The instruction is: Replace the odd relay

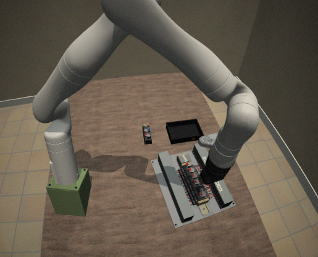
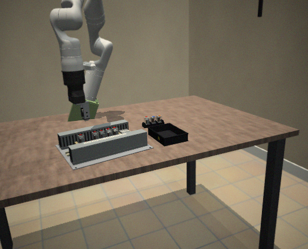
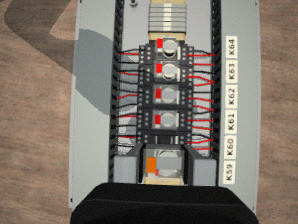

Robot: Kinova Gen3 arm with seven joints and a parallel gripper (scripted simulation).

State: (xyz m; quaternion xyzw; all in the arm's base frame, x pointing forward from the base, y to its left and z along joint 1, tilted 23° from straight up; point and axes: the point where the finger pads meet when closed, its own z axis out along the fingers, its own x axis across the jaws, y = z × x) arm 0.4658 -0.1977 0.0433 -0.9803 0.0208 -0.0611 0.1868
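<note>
Right now my hand is 8 cm short of the black tray, 32 cm to the right of it and 14 cm above it.
</note>
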